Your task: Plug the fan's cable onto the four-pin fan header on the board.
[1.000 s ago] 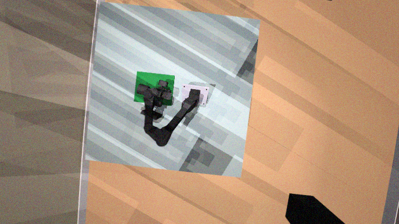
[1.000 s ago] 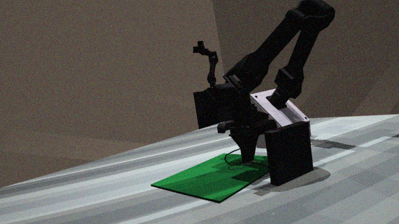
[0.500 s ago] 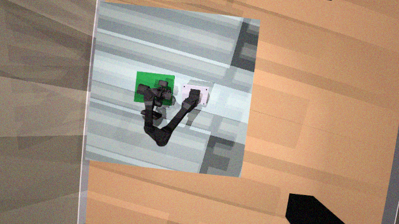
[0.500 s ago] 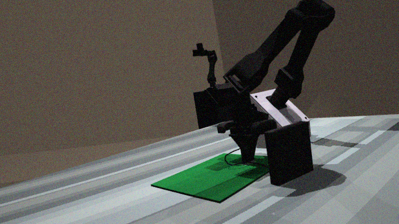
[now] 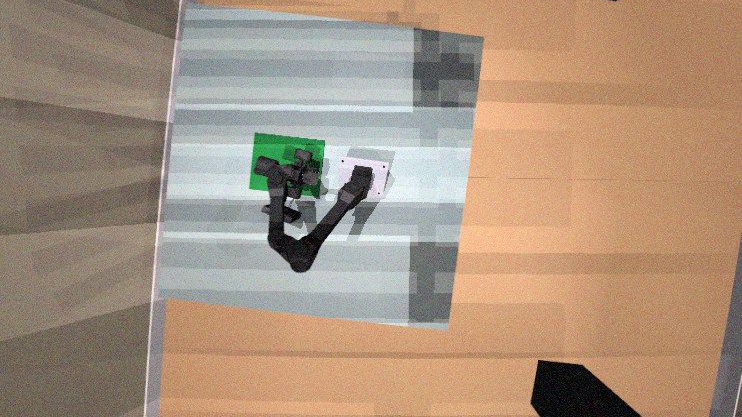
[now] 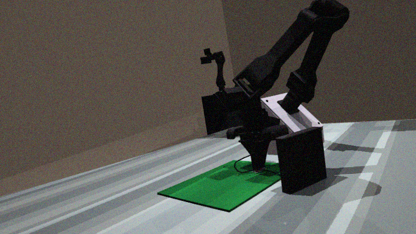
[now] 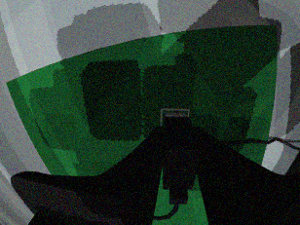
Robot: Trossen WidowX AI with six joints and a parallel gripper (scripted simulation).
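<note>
The fan plug is 1 cm ahead of my gripper tip and 1 cm above it. The rest, counted from my gripper tip: black fan 6 cm ahead, 15 cm to the left, 4 cm above; green board 9 cm ahead, 3 cm to the right, 4 cm below; pale four-pin header 1 cm ahead, 2 cm below.
</note>
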